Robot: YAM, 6 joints.
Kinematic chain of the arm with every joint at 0, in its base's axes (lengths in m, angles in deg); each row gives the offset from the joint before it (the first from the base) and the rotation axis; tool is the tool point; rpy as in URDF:
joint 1: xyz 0 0 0.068 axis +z
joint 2: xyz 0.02 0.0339 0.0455 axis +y
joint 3: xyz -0.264 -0.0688 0 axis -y
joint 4: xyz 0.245 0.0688 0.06 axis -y
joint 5: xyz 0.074 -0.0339 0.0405 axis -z
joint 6: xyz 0.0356 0 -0.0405 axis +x
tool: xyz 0 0 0 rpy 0 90 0
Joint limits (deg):
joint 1: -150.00..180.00
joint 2: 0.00..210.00
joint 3: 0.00..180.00
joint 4: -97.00..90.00
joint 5: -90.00..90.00
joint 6: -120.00..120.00
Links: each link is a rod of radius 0.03 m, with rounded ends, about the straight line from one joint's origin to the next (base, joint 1, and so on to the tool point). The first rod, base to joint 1, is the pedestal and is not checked.
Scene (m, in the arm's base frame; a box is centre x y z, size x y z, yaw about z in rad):
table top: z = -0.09
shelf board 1: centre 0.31 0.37 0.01 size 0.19 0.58 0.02 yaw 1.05
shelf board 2: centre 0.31 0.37 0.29 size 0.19 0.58 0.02 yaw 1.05
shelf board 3: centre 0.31 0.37 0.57 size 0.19 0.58 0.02 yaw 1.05
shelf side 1: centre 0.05 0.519 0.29 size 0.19 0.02 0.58 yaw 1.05
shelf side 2: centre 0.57 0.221 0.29 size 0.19 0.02 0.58 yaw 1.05
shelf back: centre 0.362 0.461 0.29 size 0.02 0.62 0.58 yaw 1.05
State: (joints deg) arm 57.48 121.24 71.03 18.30 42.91 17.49
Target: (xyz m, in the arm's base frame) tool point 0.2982 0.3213 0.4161
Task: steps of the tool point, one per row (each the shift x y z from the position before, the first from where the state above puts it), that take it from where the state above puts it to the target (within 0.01 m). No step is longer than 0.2 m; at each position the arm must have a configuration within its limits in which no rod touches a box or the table.
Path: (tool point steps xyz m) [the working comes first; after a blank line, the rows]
Joints at the target: 50.23 105.24 96.24 24.53 41.60 17.49
Straight joint move there: touches shelf board 2.

1: -0.0240 -0.0436 0.0059
2: -0.0266 -0.0463 0.0000
3: -0.0283 -0.0477 -0.0060
4: 0.0394 0.0010 0.1344
5: -0.0070 -0.0527 0.1453
6: 0.0309 0.0469 0.0113
7: 0.0290 0.0501 0.0000
8: 0.0253 0.0516 -0.0113

